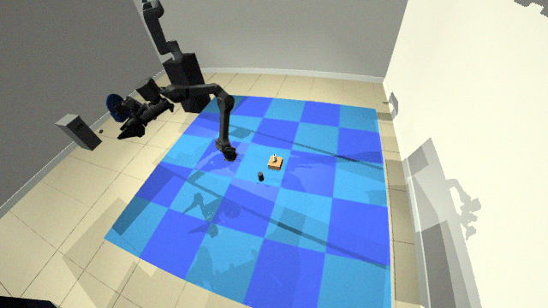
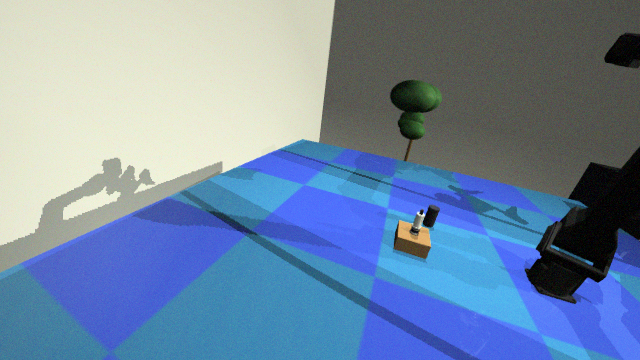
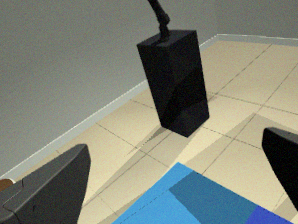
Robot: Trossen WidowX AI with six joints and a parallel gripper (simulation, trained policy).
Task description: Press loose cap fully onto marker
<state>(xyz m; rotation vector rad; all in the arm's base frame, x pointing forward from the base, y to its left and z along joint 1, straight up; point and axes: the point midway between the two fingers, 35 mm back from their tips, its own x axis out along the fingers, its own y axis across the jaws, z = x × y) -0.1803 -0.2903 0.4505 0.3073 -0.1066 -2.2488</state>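
My gripper tip is now 43 cm short of the black cap, 42 cm above it and 21 cm to the right of it. From my gripper tip the other things lie so: holder block (47 cm ahead, 43 cm below, 32 cm to the left).
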